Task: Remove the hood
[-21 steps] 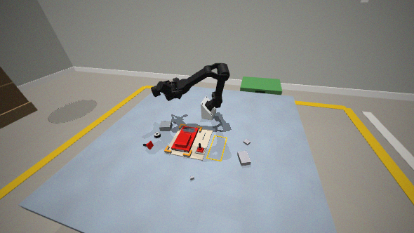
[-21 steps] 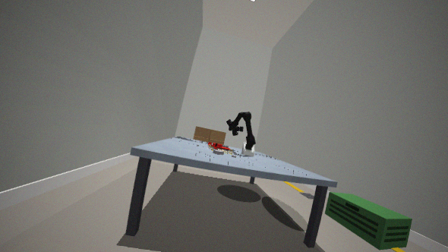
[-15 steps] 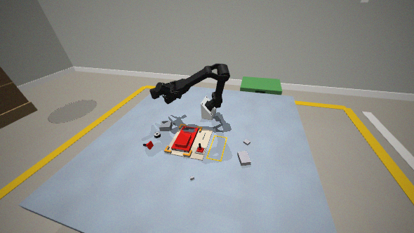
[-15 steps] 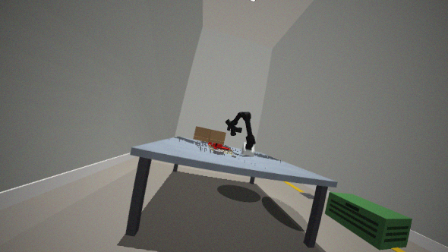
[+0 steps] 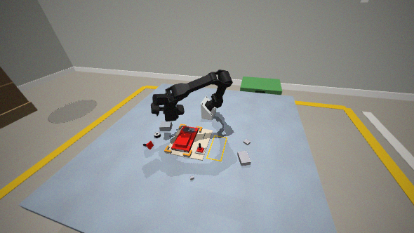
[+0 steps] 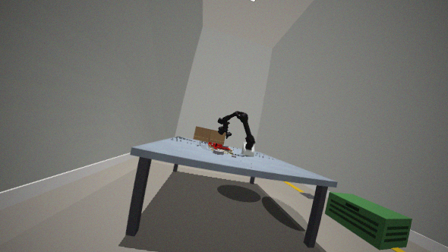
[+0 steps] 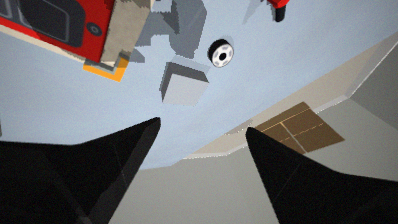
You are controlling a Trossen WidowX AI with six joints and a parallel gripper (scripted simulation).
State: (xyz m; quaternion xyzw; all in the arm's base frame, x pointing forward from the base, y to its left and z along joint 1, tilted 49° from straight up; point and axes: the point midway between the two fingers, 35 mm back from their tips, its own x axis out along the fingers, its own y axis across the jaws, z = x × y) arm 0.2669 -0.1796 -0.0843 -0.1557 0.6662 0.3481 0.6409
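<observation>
My gripper tip is now 7 cm short of the hood, 15 cm to the right of it and 10 cm above it. The rest, counted from my gripper tip: wheel: 5 cm ahead, 5 cm to the right, 13 cm below.
</observation>
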